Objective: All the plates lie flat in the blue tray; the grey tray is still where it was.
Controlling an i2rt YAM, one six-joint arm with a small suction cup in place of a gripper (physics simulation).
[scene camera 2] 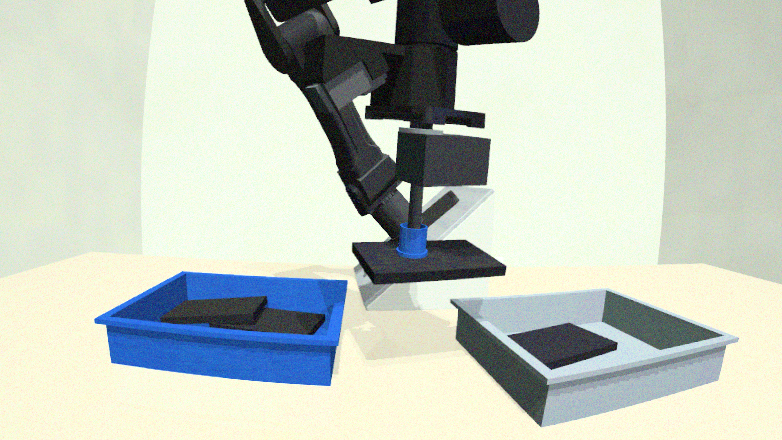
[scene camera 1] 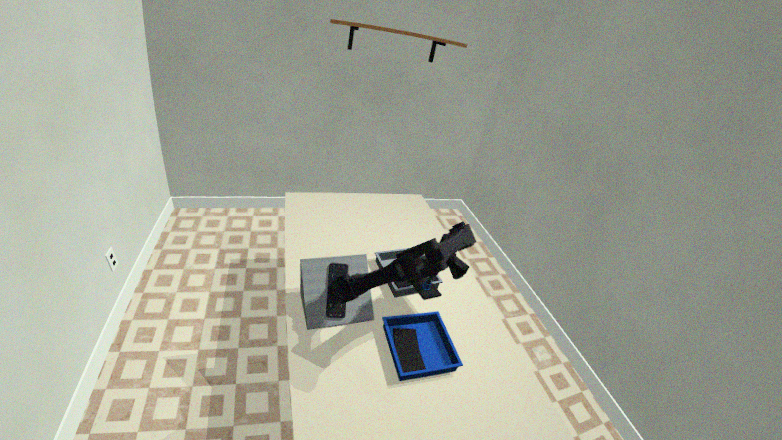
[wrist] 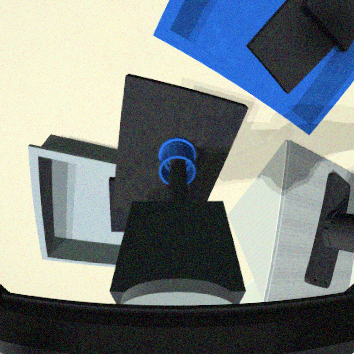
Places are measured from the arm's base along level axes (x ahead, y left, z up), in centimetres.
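Pixels of known places: end effector, tool point: (scene camera 2: 411,263) (scene camera 1: 424,289) (wrist: 177,147); arm's base, origin of the base link: (scene camera 1: 336,290) (wrist: 327,229).
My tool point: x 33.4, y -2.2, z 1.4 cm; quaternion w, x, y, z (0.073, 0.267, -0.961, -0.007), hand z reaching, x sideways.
Observation:
Ahead of a thing's pixels: the offset from my tool point to its top centre. Level surfaces: height alone.
My suction cup (scene camera 2: 412,240) (wrist: 177,161) is shut on a dark plate @[dx +0.1, dy +1.4, dz +1.7 cm] (scene camera 2: 459,259) (wrist: 150,110), which hangs about level above the table, between the trays in scene camera 2. The blue tray @[dx -5.3, dy -19.1, dz -6.0 cm] (scene camera 1: 450,339) (scene camera 2: 218,358) (wrist: 220,30) holds two dark plates. One plate @[dx -10.2, dy -24.2, dz -8.1 cm] (scene camera 2: 218,309) (wrist: 335,20) is slightly tilted, with its edge over the other plate @[dx -9.5, dy -16.7, dz -9.7 cm] (scene camera 2: 295,321) (wrist: 290,55). Another dark plate @[dx -3.7, dy +17.9, dz -9.7 cm] (scene camera 2: 565,343) (wrist: 114,210) lies in the grey tray @[dx -0.3, dy +19.7, dz -6.0 cm] (scene camera 2: 634,394) (wrist: 41,200); the held plate partly hides it in the wrist view. The arm covers part of the grey tray in scene camera 1.
The arm's base stands on a grey block (scene camera 1: 317,268) (wrist: 292,240) behind the trays in scene camera 2. Both trays stand on the cream table @[dz -11.0 cm] (scene camera 1: 349,404) (scene camera 2: 382,404), with a gap between them. A wooden rail (scene camera 1: 398,32) is on the wall.

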